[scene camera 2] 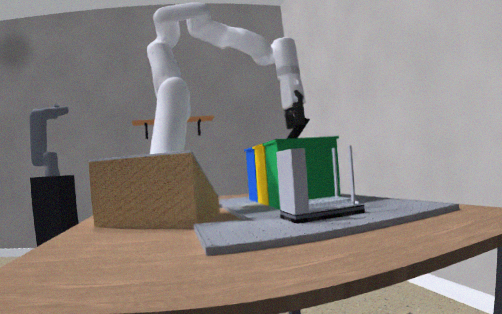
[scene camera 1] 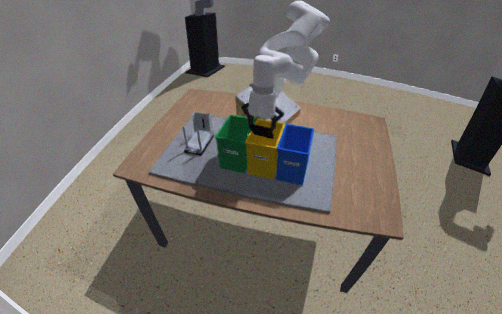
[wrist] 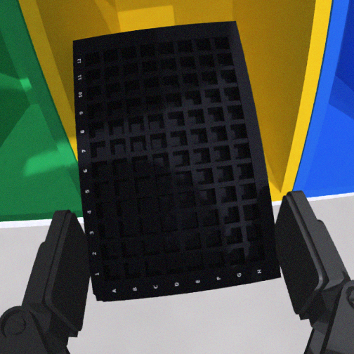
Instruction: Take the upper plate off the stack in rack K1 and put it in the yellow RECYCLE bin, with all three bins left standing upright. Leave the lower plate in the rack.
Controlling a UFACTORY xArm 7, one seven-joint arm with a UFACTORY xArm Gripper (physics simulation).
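Frame: origin at the arm's base, x left, y back, z up, level; millimetres.
Seen in the pictures: gripper, fingertip midpoint: (scene camera 2: 295,126) (scene camera 1: 261,127); arm's base, link origin: (scene camera 2: 164,176).
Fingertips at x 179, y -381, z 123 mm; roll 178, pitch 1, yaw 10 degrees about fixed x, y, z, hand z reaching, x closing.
Offsets run from my fingertips to a thing's top centre. Level surfaces: height alone.
My gripper (scene camera 1: 263,127) (scene camera 2: 297,117) (wrist: 180,223) is shut on the black upper plate (scene camera 1: 261,131) (scene camera 2: 300,129) (wrist: 175,165), which has a grid of wells. It holds the plate by its two long sides near one end. The plate is tilted over the mouth of the yellow RECYCLE bin @(dx +0, dy +39, dz -51 mm) (scene camera 1: 262,164) (scene camera 2: 260,175) (wrist: 280,100). In scene camera 2 its low end meets the green rim's line, and anything below is hidden. The white lower plate (scene camera 1: 199,143) (scene camera 2: 327,202) lies in rack K1 @(dx -364, dy +12, dz -88 mm) (scene camera 1: 203,121) (scene camera 2: 292,182).
The green bin @(dx -128, dy +12, dz -51 mm) (scene camera 1: 232,156) (scene camera 2: 320,165) (wrist: 30,195) and the blue bin @(dx +128, dy +66, dz -51 mm) (scene camera 1: 292,167) (scene camera 2: 251,175) (wrist: 330,170) stand upright on either side of the yellow bin, close against it. All three stand on the grey board @(dz -231 mm) (scene camera 1: 190,175) (scene camera 2: 235,241). The rack has thin upright posts.
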